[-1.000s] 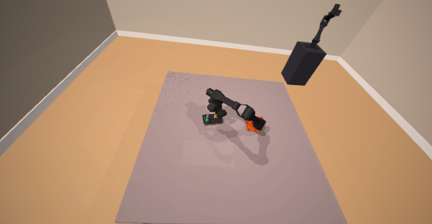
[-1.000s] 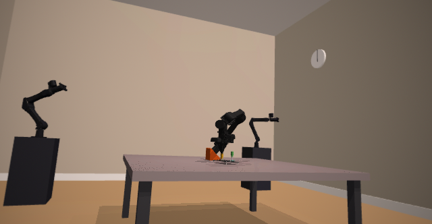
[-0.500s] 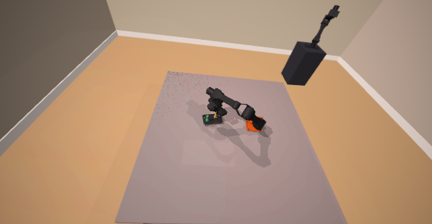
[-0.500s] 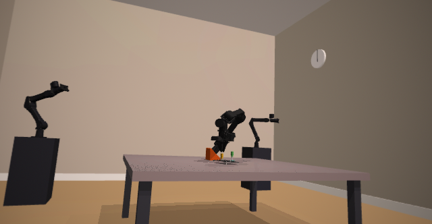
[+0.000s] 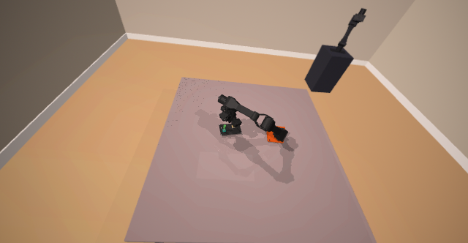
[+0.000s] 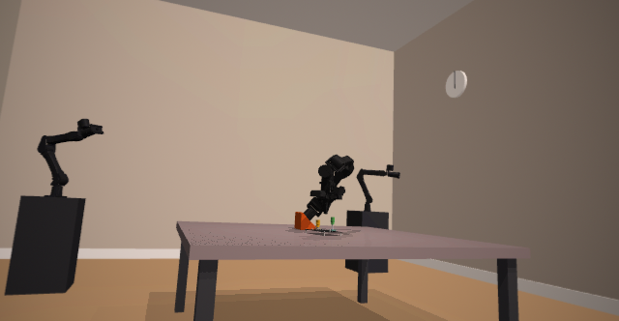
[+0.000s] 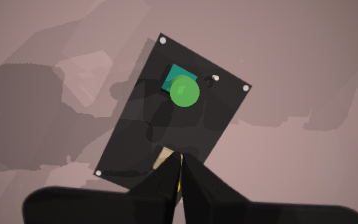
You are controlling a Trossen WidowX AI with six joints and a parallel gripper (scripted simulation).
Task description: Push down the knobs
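The green knob is 30 mm ahead of my gripper tip, 20 mm to the left of it and 30 mm below it. The rest, counted from my gripper tip: orange knob (40 mm behind, 20 mm to the right, 50 mm below).
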